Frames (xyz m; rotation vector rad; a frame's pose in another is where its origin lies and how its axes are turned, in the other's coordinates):
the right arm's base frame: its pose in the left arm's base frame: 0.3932 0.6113 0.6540 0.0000 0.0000 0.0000
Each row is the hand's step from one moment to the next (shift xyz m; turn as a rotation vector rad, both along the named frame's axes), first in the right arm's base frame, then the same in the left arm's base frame.
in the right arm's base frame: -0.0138 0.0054 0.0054 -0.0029 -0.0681 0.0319
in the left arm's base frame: -0.0138 0.0054 0.0054 -0.0029 -0.0681 0.0319
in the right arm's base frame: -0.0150 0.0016 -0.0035 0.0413 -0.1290 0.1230
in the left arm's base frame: -0.0150 0.0016 -0.0035 0.0413 -0.1290 0.1230
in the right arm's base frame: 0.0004 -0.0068 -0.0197 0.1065 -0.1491 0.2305
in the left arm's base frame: 0.0004 -0.0068 -0.0197 0.1065 -0.1491 0.2305
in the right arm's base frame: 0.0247 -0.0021 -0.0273 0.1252 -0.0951 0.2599
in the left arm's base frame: 0.0247 -0.0021 -0.0273 0.1252 -0.0951 0.2599
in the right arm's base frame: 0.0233 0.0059 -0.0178 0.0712 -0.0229 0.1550
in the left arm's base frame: 0.0233 0.0059 -0.0178 0.0712 -0.0229 0.1550
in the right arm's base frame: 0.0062 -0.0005 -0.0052 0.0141 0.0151 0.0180
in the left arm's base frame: 0.0062 -0.0005 -0.0052 0.0141 0.0151 0.0180
